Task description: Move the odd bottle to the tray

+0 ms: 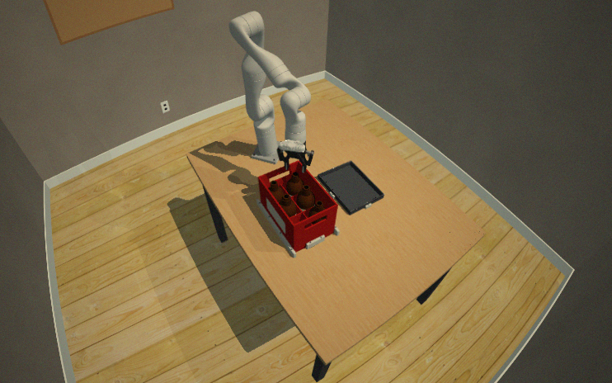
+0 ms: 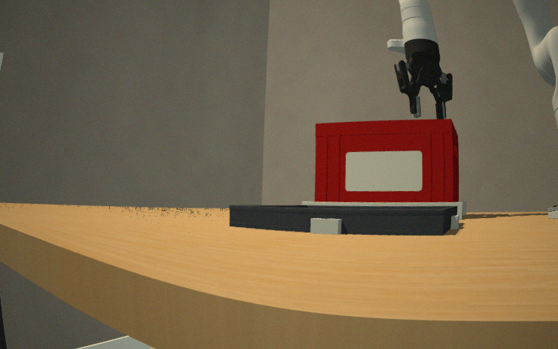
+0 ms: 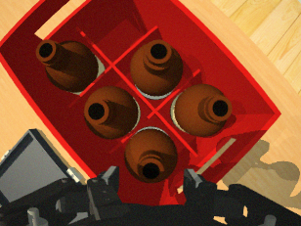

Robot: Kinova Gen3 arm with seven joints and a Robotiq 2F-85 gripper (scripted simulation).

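Right now my hand is 120 mm above the red crate, 90 mm short of it and 30 mm to the left of it. From my hand the other things lie so: dark grey tray 260 mm to the left, 190 mm below, 20 mm ahead; glass bottle 170 mm ahead, 110 mm below, 30 mm to the left.
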